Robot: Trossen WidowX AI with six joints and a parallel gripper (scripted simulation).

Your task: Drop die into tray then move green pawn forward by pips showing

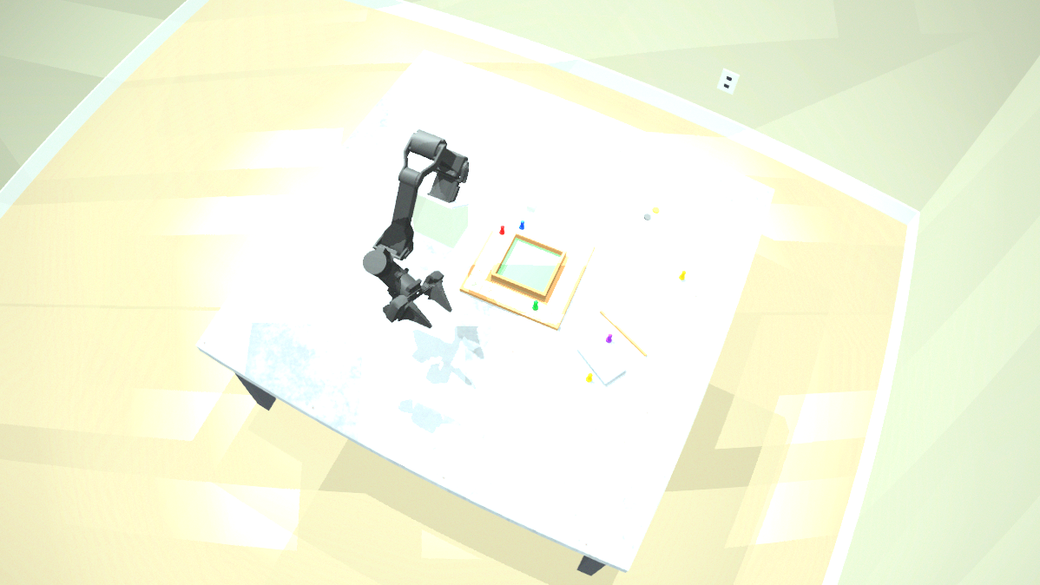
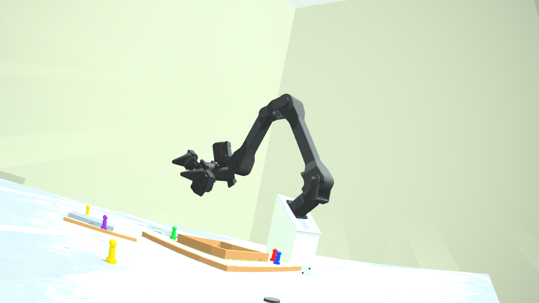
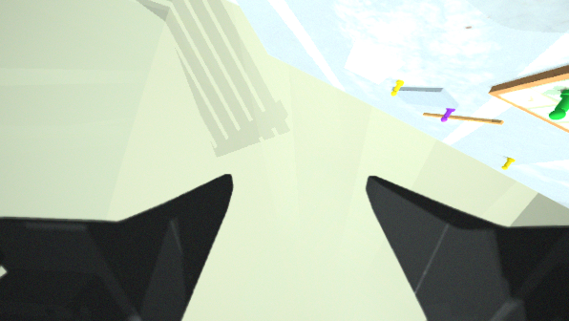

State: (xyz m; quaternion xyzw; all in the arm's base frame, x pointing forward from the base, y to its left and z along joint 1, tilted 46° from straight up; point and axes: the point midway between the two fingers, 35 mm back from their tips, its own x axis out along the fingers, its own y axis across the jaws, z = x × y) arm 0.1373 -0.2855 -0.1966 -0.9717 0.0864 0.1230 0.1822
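The white die is 20 mm ahead of my gripper tip, 530 mm to the left of it and 200 mm below it. From my gripper tip the other things lie so: wooden tray: 100 mm ahead, 330 mm to the left, 210 mm below; then green pawn: 160 mm ahead, 220 mm to the left, 190 mm below; then red pawn: 20 mm behind, 410 mm to the left, 190 mm below.
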